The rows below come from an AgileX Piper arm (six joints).
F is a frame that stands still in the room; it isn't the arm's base.
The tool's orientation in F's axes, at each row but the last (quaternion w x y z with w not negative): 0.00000, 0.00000, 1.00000, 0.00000; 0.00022, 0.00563, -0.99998, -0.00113; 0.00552, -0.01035, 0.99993, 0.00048; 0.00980, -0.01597, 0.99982, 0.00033; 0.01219, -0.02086, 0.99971, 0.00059; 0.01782, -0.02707, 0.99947, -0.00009; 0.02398, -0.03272, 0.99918, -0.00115; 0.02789, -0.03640, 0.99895, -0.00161; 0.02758, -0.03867, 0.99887, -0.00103
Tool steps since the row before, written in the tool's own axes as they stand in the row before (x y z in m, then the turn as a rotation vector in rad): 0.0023, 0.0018, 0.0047, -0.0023, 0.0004, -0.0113; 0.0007, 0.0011, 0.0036, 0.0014, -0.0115, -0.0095; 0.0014, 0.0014, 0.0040, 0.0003, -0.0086, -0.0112; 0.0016, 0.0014, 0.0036, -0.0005, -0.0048, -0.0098; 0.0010, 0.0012, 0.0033, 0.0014, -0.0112, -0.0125; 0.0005, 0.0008, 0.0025, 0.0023, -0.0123, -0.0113; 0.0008, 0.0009, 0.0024, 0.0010, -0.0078, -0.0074; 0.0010, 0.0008, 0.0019, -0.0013, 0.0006, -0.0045; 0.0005, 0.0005, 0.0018, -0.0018, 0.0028, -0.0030
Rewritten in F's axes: -0.0023, 0.0018, -0.0047, 0.0023, 0.0004, 0.0113; -0.0007, 0.0011, -0.0036, -0.0013, -0.0115, 0.0095; -0.0014, 0.0014, -0.0040, -0.0002, -0.0086, 0.0112; -0.0016, 0.0014, -0.0036, 0.0005, -0.0048, 0.0098; -0.0010, 0.0012, -0.0033, -0.0012, -0.0113, 0.0125; -0.0005, 0.0008, -0.0025, -0.0020, -0.0124, 0.0112; -0.0007, 0.0008, -0.0024, -0.0008, -0.0078, 0.0074; -0.0009, 0.0007, -0.0020, 0.0010, 0.0007, 0.0046; -0.0004, 0.0005, -0.0018, 0.0014, 0.0029, 0.0031
